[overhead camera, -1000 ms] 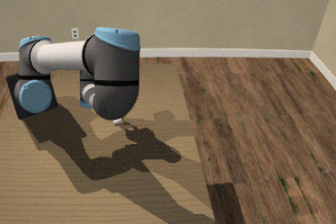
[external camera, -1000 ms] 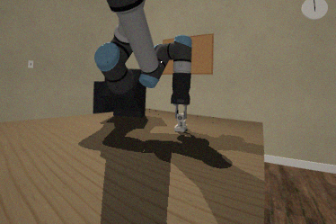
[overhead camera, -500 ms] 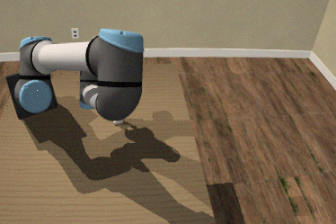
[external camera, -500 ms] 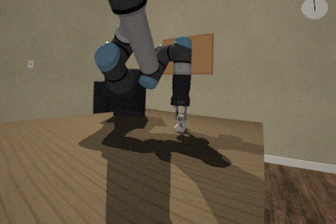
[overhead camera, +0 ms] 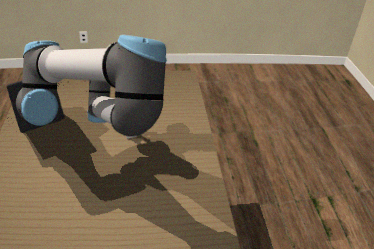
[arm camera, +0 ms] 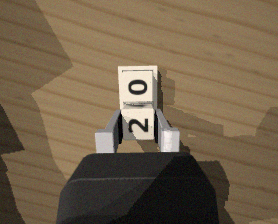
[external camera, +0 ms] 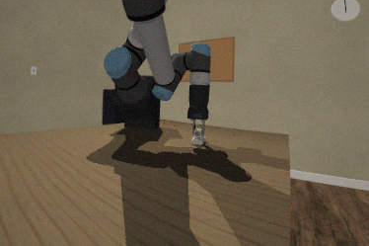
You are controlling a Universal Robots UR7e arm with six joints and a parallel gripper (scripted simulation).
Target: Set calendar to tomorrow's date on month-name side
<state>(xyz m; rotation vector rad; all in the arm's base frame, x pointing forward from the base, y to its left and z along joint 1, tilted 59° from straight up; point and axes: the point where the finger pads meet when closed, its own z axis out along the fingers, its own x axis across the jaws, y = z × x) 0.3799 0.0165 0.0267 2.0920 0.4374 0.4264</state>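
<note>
The white tray lies 4 cm below my hand and 2 cm to the left of it. The rest, counted from my hand: white digit cube (1 cm below).
</note>
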